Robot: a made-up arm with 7 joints. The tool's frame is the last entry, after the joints.
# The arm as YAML. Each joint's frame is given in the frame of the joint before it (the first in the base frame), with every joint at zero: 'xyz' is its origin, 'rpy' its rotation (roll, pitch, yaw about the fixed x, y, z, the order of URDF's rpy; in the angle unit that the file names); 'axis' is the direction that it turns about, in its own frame. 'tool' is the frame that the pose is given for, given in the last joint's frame.
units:
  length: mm
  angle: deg
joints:
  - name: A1
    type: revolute
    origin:
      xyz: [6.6, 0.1, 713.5]
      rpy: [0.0, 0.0, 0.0]
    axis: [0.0, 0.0, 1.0]
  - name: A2
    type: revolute
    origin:
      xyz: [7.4, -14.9, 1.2]
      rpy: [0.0, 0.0, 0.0]
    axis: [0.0, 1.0, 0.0]
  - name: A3
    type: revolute
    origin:
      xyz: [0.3, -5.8, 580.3]
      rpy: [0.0, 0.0, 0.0]
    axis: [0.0, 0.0, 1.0]
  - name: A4
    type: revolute
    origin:
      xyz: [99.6, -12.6, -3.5]
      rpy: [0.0, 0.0, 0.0]
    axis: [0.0, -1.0, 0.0]
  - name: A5
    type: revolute
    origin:
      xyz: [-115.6, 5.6, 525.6]
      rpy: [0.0, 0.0, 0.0]
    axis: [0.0, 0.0, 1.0]
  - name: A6
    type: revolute
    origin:
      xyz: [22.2, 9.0, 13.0]
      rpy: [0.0, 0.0, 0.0]
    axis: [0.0, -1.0, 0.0]
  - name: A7
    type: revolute
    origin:
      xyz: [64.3, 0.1, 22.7]
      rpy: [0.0, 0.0, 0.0]
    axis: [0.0, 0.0, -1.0]
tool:
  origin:
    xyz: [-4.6, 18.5, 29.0]
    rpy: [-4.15, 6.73, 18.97]
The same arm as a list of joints. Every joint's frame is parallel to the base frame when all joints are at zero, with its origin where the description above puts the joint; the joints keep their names.
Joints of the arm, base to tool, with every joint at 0 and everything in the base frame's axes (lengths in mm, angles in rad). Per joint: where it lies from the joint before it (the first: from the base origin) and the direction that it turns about. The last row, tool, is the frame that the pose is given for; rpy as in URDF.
A1: axis 0 0 1 offset 6.6 0.1 713.5
A2: axis 0 1 0 offset 7.4 -14.9 1.2
A3: axis 0 0 1 offset 0.3 -5.8 580.3
A4: axis 0 -1 0 offset 99.6 -12.6 -3.5
A5: axis 0 0 1 offset -115.6 5.6 525.6
A6: axis 0 -1 0 offset 22.2 9 13
A7: axis 0 0 -1 offset 64.3 0.1 22.7
tool: offset -4.6 18.5 29 rpy -0.0724 0.1175 0.3311

